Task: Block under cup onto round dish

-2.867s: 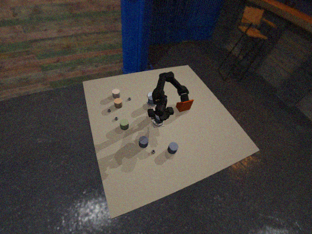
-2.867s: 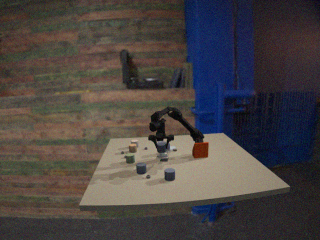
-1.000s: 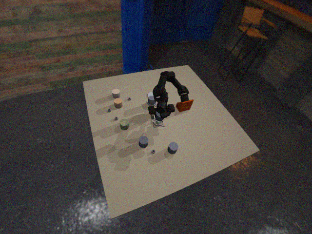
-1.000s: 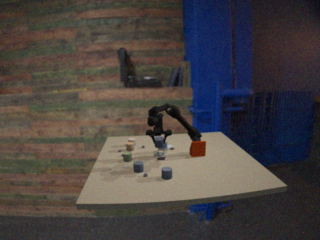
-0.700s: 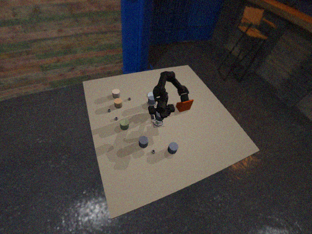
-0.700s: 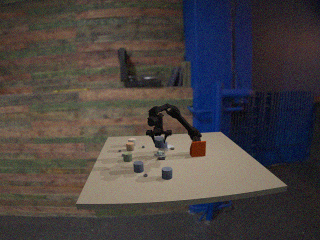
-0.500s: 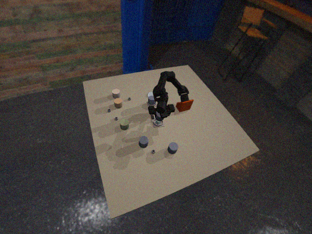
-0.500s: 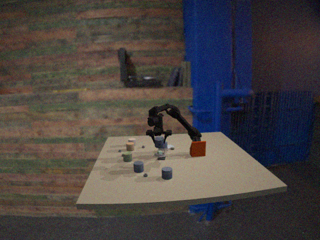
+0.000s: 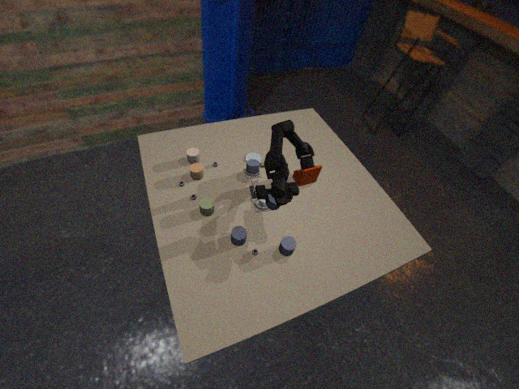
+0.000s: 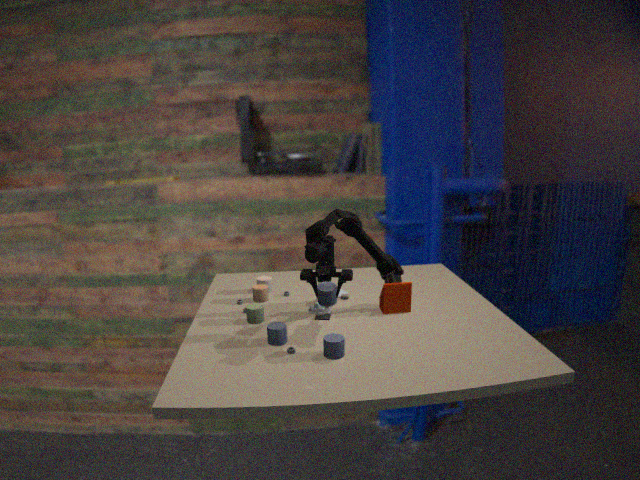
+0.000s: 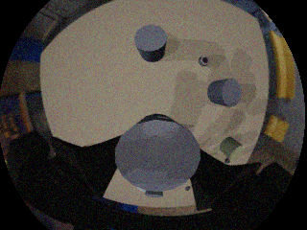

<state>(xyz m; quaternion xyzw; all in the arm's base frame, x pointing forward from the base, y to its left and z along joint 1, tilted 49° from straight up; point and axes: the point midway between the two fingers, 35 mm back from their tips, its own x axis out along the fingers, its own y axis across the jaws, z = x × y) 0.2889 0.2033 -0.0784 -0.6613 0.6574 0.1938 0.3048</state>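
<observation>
Now: gripper tip 6 cm above the pale block, 5 cm to the left of it and 3 cm short of it. Also, from my gripper tip: green cup: 28 cm ahead, 12 cm to the right, 11 cm below; then balance: 17 cm to the right, 11 cm below, 1 cm ahead; then blue-grey cup: 32 cm to the right, 8 cm below, 1 cm behind.
</observation>
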